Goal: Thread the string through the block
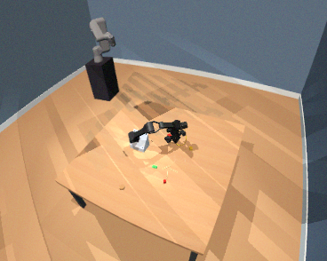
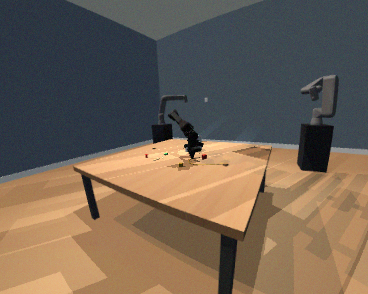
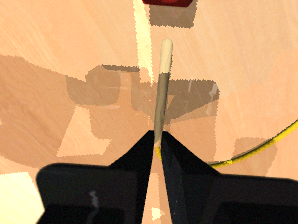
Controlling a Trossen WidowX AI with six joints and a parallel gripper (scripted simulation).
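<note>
Right now the red block is 80 mm behind my gripper tip and 70 mm to the left of it. Also, from my gripper tip: green piece: 80 mm behind, 300 mm to the right, 10 mm below; thin wooden stick: 10 mm behind, 10 mm to the left; yellow cube: 140 mm ahead, 20 mm to the right.
</note>
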